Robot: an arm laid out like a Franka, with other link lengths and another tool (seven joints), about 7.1 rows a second.
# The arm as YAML. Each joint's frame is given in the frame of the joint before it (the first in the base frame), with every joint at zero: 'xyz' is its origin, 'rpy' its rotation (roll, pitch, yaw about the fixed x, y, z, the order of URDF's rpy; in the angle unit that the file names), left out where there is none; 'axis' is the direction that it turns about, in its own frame. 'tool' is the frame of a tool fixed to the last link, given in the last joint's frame.
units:
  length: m
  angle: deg
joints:
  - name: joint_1
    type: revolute
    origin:
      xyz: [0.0, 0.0, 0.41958]
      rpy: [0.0, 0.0, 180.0]
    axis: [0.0, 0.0, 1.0]
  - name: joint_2
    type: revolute
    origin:
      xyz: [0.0, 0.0, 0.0]
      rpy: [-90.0, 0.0, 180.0]
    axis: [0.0, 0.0, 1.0]
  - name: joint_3
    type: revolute
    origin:
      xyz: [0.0, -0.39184, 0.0]
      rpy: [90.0, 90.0, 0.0]
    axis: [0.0, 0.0, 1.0]
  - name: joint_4
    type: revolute
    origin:
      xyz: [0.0, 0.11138, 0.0]
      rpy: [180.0, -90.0, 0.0]
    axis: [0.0, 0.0, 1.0]
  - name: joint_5
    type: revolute
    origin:
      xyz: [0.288, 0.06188, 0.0]
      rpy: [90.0, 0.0, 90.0]
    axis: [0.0, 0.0, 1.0]
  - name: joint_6
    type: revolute
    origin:
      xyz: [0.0, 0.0, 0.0]
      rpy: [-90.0, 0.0, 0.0]
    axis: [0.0, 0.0, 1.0]
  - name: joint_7
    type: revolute
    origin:
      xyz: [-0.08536, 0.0, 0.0]
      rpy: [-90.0, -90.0, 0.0]
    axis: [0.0, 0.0, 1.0]
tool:
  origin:
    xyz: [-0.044, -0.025, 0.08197]
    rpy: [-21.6, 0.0, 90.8]
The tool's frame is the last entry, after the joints.
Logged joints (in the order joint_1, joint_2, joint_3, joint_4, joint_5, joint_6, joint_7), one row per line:
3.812, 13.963, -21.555, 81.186, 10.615, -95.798, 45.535
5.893, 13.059, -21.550, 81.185, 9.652, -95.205, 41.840
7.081, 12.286, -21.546, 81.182, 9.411, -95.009, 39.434
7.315, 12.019, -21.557, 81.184, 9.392, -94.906, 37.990
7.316, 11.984, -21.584, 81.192, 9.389, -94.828, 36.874
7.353, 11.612, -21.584, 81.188, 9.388, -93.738, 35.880
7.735, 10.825, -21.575, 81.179, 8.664, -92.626, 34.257
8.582, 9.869, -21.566, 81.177, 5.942, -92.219, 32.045
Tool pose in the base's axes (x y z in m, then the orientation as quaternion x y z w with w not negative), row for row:
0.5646, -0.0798, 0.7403, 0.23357, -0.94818, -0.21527, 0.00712
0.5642, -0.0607, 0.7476, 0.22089, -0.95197, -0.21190, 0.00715
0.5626, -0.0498, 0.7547, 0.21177, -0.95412, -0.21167, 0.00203
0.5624, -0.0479, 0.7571, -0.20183, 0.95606, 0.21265, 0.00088
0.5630, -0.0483, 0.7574, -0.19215, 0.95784, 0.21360, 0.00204
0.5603, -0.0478, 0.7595, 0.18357, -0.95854, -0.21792, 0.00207
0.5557, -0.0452, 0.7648, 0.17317, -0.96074, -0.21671, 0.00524
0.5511, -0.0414, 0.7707, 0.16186, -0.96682, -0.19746, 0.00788
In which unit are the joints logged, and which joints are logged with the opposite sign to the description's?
The joints are logged in degrees. Opposite sign: joint_4, joint_6, joint_7.
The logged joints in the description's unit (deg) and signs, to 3 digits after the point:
3.812, 13.963, -21.555, -81.186, 10.615, 95.798, -45.535
5.893, 13.059, -21.550, -81.185, 9.652, 95.205, -41.840
7.081, 12.286, -21.546, -81.182, 9.411, 95.009, -39.434
7.315, 12.019, -21.557, -81.184, 9.392, 94.906, -37.990
7.316, 11.984, -21.584, -81.192, 9.389, 94.828, -36.874
7.353, 11.612, -21.584, -81.188, 9.388, 93.738, -35.880
7.735, 10.825, -21.575, -81.179, 8.664, 92.626, -34.257
8.582, 9.869, -21.566, -81.177, 5.942, 92.219, -32.045

